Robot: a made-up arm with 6 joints.
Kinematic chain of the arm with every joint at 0, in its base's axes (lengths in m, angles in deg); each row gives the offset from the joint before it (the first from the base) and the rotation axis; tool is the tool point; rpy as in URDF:
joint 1: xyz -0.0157 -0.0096 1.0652 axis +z
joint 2: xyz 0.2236 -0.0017 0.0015 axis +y
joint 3: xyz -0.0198 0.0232 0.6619 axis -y
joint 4: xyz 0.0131 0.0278 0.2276 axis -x
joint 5: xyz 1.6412 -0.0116 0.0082 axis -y
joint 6: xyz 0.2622 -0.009 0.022 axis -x
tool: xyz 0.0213 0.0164 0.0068 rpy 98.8 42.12 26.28
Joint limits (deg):
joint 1: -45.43..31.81
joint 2: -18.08..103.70
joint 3: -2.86..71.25
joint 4: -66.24..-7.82
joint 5: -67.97..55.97
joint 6: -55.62..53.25
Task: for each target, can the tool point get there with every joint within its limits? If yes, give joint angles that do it. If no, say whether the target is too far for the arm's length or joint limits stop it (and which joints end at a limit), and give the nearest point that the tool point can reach.
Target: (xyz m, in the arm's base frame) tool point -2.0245 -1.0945 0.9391
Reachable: no: joint limits stop it (at a limit: joint 1, joint 2, joint 3, joint 4, joint 5, joint 6) | nearest point 0.3116 -0.6272 -0.8682 | short by 2.990 m
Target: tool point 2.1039 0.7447 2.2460
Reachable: yes | joints 16.75 20.88 35.32 -24.86 -38.71 33.80
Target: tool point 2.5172 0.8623 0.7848
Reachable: yes | joints 18.00 65.03 41.16 -18.47 -5.45 40.69
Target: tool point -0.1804 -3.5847 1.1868
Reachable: no: too far | nearest point 1.5479 -1.8822 1.1868 | short by 2.426 m
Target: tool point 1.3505 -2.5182 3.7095
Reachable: no: too far | nearest point 1.3056 -1.5073 2.9220 | short by 1.282 m
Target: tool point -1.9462 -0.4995 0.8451
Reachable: no: joint limits stop it (at a limit: joint 1, joint 2, joint 3, joint 4, joint 5, joint 6) | nearest point 0.2830 -0.2017 -0.7641 | short by 2.765 m
